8 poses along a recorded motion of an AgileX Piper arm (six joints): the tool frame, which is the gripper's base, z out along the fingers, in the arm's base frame.
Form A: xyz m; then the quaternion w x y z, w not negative.
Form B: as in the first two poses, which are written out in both.
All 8 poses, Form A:
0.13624 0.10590 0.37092 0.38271 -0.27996 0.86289 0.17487
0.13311 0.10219 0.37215 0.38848 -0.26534 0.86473 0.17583
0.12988 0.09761 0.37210 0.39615 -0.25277 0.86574 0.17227
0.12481 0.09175 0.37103 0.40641 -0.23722 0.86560 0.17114
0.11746 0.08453 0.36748 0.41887 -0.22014 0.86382 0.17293
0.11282 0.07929 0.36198 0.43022 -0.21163 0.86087 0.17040
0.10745 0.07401 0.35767 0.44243 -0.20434 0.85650 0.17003
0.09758 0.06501 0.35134 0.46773 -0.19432 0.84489 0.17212
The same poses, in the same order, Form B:
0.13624 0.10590 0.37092 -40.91 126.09 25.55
0.13311 0.10219 0.37215 -38.67 126.01 25.62
0.12988 0.09761 0.37210 -36.70 125.71 25.01
0.12481 0.09175 0.37103 -34.28 125.09 24.73
0.11746 0.08453 0.36748 -31.63 124.12 24.85
0.11282 0.07929 0.36198 -30.25 123.05 24.36
0.10745 0.07401 0.35767 -29.05 121.75 24.17
0.09758 0.06501 0.35134 -27.31 118.75 24.19

